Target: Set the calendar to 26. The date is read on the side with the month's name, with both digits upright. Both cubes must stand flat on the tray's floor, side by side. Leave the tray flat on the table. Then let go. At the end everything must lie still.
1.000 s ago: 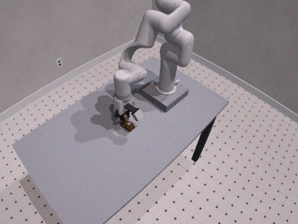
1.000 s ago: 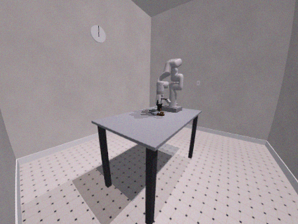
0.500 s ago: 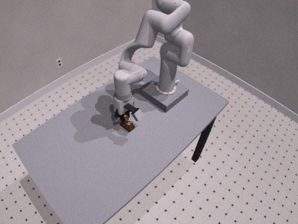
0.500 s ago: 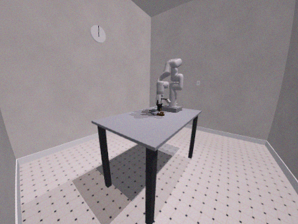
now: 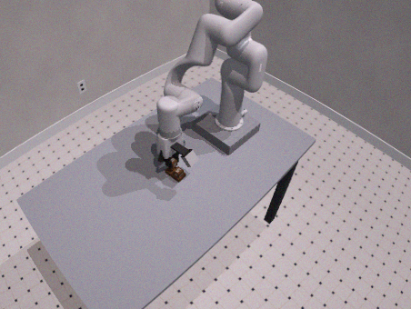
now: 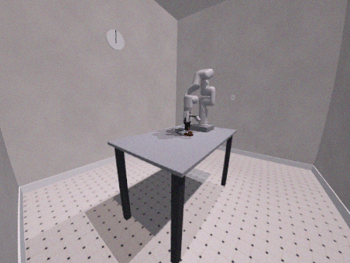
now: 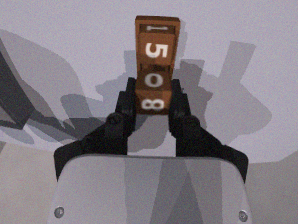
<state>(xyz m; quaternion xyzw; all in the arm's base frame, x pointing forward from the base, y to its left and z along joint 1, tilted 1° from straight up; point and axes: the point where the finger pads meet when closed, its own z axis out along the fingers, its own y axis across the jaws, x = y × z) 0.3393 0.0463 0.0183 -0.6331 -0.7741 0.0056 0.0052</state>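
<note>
My hand is 2 cm above the brown cube. The rest, counted from my hand: brown wooden tray (7 cm below, 2 cm to the left).
</note>
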